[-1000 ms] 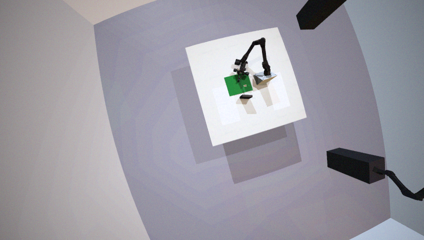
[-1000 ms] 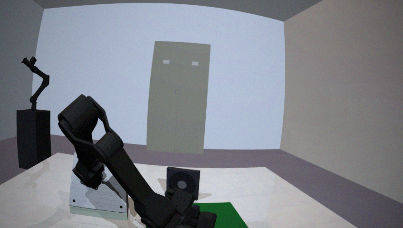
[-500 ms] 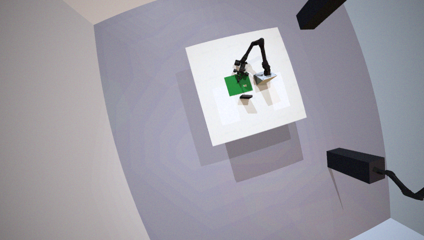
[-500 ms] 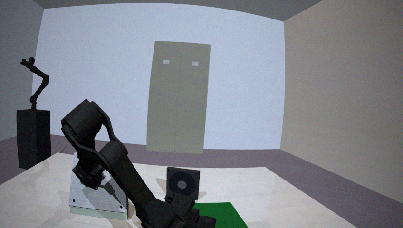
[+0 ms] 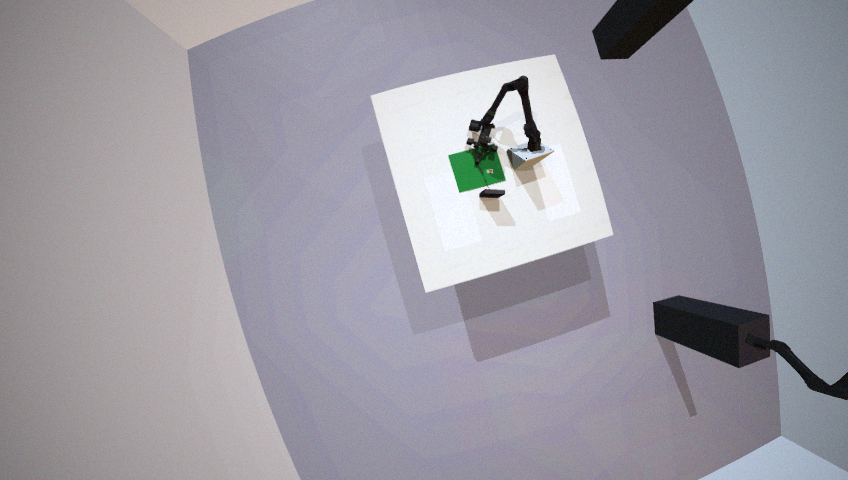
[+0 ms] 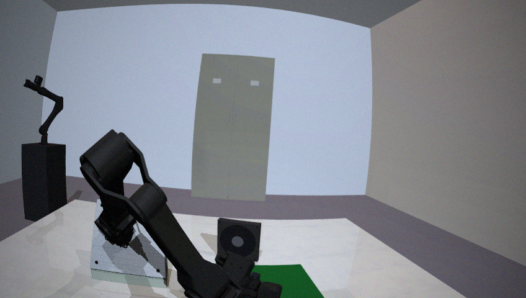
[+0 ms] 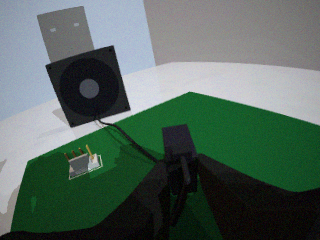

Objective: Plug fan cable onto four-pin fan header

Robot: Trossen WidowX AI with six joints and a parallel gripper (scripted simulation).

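The dark fan plug lies 10 mm to the left of my gripper tip and 10 mm below it. The rest, counted from my gripper tip: pale four-pin header 80 mm to the left, 70 mm behind, 30 mm below; black fan 210 mm to the left, 40 mm behind, 30 mm above; green board 50 mm below, 40 mm to the left.
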